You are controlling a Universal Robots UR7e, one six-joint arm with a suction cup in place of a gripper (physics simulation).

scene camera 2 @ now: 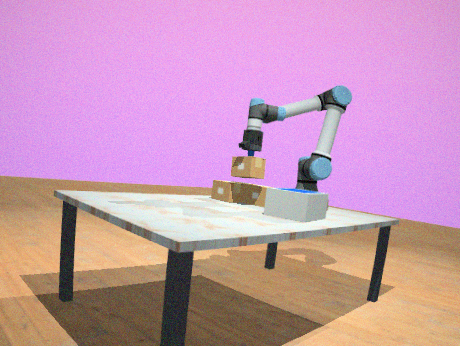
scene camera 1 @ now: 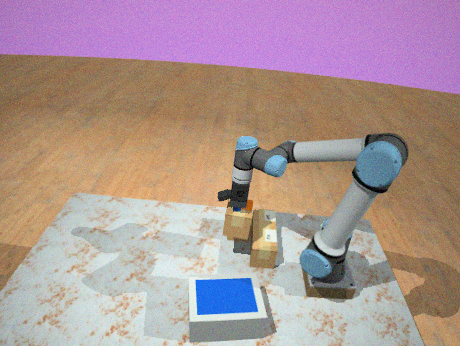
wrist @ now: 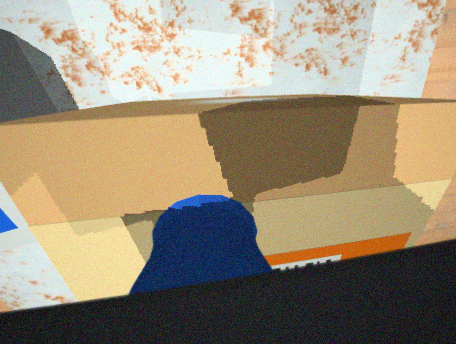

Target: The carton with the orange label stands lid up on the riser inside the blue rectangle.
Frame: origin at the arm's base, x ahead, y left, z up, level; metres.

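Seen in the pictures: hand at its tool point: [scene camera 2: 250, 159] [scene camera 1: 236, 211] [wrist: 208, 215].
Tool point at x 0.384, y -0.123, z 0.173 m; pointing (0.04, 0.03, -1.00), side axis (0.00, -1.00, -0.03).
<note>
A point is followed by its place in that frame.
The carton with the orange label [scene camera 1: 238, 224] @[x 0.373, y -0.069, z 0.152 m] [scene camera 2: 248, 167] @[x 0.429, y -0.090, z 0.134 m] [wrist: 105, 165] @[x 0.414, y -0.102, z 0.189 m] hangs in the air from my suction cup, roughly level, with its label facing up. My suction cup [scene camera 1: 237, 209] [scene camera 2: 251, 153] [wrist: 204, 225] is on its top face, beside the orange label [wrist: 345, 246] @[x 0.365, y -0.177, z 0.181 m]. In scene camera 2 there is a gap between this carton and the cartons below. The light grey riser [scene camera 1: 227, 330] @[x 0.392, y 0.307, z 0.001 m] [scene camera 2: 287, 206] @[x 0.528, y 0.237, z -0.008 m] stands nearer scene camera 1, with the blue rectangle [scene camera 1: 226, 296] @[x 0.403, y 0.212, z 0.059 m] [scene camera 2: 300, 190] @[x 0.413, y 0.219, z 0.061 m] on its top. A corner of the blue rectangle [wrist: 6, 221] @[x 0.329, y 0.127, z 0.059 m] shows in the wrist view.
Cartons with white labels [scene camera 1: 264, 246] [scene camera 2: 221, 191] stand on the table [scene camera 1: 45, 270] @[x 1.140, y 0.080, z -0.061 m] [scene camera 2: 130, 215] @[x 1.199, y 0.092, z -0.061 m], close to the held carton in scene camera 1 and below it in scene camera 2. The arm's base [scene camera 1: 331, 289] @[x -0.005, y 0.094, z -0.008 m] stands on the right of the table in scene camera 1.
</note>
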